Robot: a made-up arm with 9 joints.
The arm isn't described. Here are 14 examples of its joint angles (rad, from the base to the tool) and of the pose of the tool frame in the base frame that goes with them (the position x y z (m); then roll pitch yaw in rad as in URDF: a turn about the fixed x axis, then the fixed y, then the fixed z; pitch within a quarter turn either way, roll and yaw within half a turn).
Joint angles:
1: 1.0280 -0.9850 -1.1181 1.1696 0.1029 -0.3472 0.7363 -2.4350 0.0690
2: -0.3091 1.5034 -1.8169 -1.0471 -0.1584 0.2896 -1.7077 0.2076 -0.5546
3: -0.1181 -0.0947 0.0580 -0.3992 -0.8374 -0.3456 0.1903 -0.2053 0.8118
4: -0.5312 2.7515 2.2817 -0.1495 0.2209 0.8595 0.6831 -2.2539 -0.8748
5: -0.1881 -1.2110 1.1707 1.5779 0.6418 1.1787 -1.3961 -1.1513 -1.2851
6: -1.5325 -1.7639 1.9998 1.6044 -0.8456 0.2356 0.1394 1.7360 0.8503
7: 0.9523 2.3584 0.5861 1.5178 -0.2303 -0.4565 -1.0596 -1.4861 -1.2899
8: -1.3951 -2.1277 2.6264 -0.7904 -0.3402 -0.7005 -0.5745 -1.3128 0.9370
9: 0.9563 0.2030 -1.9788 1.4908 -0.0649 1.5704 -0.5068 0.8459 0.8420
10: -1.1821 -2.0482 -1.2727 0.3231 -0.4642 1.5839 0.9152 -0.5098 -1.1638
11: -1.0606 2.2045 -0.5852 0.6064 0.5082 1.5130 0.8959 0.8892 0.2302
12: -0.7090 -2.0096 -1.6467 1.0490 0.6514 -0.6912 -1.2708 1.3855 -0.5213
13: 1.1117 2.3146 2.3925 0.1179 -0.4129 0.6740 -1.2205 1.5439 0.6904
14: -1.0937 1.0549 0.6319 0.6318 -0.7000 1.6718 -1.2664 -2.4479 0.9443
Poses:
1: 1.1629 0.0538 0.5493 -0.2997 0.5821 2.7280
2: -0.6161 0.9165 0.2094 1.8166 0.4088 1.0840
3: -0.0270 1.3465 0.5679 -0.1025 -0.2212 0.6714
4: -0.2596 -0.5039 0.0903 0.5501 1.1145 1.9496
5: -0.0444 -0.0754 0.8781 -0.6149 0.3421 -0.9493
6: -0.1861 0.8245 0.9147 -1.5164 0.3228 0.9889
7: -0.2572 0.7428 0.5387 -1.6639 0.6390 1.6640
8: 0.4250 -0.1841 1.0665 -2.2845 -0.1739 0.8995
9: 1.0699 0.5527 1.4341 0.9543 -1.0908 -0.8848
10: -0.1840 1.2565 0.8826 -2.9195 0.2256 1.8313
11: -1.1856 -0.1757 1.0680 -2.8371 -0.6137 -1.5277
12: -0.6561 0.9196 0.3917 0.7048 -0.6152 -2.9992
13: -0.7174 0.6988 0.0270 0.0340 -0.1232 -2.9202
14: -1.2332 -0.3443 0.9401 -0.5777 0.3378 -0.8038
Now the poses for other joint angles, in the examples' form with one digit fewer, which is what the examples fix.
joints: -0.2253 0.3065 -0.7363 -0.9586 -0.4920 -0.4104 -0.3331 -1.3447 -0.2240
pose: -0.475 1.062 0.304 -0.153 0.165 1.396
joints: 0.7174 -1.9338 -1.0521 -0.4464 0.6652 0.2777 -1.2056 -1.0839 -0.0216
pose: 0.827 1.048 0.421 1.419 -0.152 0.347
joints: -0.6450 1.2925 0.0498 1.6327 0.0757 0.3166 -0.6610 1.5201 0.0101
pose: -0.132 0.106 1.340 -0.220 -1.052 0.770
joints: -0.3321 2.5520 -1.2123 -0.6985 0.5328 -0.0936 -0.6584 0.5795 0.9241
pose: -1.047 1.171 0.751 2.254 0.091 1.674
